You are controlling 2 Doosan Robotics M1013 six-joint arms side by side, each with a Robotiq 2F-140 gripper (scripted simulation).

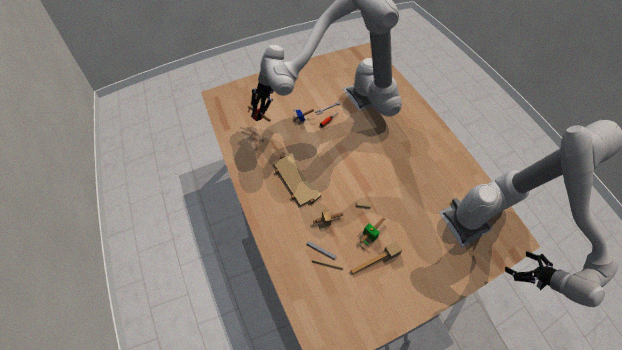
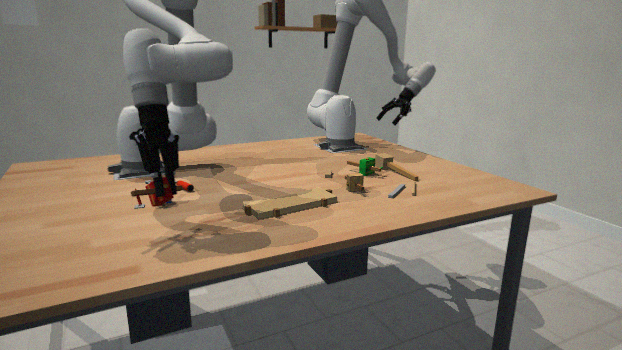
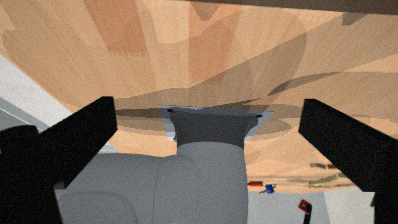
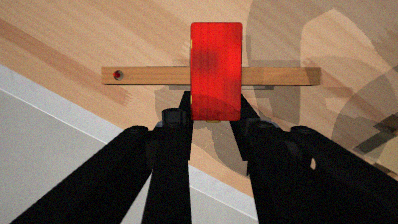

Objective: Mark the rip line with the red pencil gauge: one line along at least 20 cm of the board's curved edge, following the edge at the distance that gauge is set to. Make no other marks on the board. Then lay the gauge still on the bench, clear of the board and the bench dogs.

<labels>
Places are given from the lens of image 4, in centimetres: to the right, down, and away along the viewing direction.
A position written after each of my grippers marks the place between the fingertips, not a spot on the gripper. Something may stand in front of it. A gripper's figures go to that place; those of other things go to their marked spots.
my right gripper (image 4: 211, 105): 1, 0, 17
red pencil gauge (image 4: 216, 70): 1, -2, 12
</labels>
